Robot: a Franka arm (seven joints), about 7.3 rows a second.
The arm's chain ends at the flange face. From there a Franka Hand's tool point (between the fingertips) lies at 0.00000 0.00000 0.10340 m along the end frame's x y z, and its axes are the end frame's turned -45 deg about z.
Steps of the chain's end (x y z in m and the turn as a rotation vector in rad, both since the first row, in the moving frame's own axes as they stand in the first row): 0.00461 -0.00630 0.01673 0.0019 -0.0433 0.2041; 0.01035 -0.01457 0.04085 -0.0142 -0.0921 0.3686; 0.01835 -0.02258 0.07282 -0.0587 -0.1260 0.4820; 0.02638 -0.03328 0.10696 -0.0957 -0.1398 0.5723; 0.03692 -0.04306 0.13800 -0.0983 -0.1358 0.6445
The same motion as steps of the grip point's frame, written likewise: 0.00505 -0.00478 0.01663 0.0320 -0.0293 0.2041; 0.01107 -0.00996 0.04041 0.0551 -0.0752 0.3686; 0.01716 -0.01089 0.07184 0.0476 -0.1306 0.4820; 0.02687 -0.01270 0.10552 0.0312 -0.1665 0.5723; 0.04153 -0.01220 0.13660 0.0265 -0.1655 0.6445
